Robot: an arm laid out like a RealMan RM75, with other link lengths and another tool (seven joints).
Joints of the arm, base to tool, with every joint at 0 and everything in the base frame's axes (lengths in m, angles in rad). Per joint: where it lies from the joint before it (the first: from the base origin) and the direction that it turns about. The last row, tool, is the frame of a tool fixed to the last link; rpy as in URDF.
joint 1: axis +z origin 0 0 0.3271
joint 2: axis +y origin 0 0 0
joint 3: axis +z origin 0 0 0.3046
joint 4: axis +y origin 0 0 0
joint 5: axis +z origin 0 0 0.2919
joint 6: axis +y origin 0 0 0
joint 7: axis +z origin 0 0 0.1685
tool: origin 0.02 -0.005 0.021 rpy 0.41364 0 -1.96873
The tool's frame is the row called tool.
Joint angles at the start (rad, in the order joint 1, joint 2, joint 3, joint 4, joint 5, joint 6, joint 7): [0.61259 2.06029 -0.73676 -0.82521 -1.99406 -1.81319 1.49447]
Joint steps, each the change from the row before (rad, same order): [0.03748 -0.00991 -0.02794 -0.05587 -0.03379 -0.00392 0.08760]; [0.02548 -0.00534 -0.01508 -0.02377 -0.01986 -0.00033 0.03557]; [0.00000 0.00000 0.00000 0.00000 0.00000 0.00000 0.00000]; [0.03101 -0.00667 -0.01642 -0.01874 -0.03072 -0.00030 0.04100]
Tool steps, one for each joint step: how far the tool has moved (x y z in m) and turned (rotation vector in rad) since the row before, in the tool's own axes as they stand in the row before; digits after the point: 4 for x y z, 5 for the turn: [0.0146 -0.0157 0.0084 -0.06215 -0.03269 0.02047]; [0.0086 -0.0088 0.0058 -0.03379 -0.02146 0.00072]; [0.0000 0.0000 0.0000 0.00000 0.00000 0.00000]; [0.0088 -0.0083 0.0061 -0.04391 -0.02341 0.00832]
